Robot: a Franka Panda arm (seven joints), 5 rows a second.
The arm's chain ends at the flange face. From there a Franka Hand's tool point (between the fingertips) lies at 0.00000 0.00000 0.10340 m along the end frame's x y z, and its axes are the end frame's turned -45 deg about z.
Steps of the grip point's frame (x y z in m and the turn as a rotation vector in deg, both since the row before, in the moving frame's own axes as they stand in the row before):
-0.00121 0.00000 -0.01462 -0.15 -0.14 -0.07
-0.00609 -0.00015 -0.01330 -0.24 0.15 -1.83
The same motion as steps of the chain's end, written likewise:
-0.00087 0.00049 -0.01462 -0.21 0.01 -0.07
-0.00491 0.00409 -0.01330 -0.06 0.28 -1.83

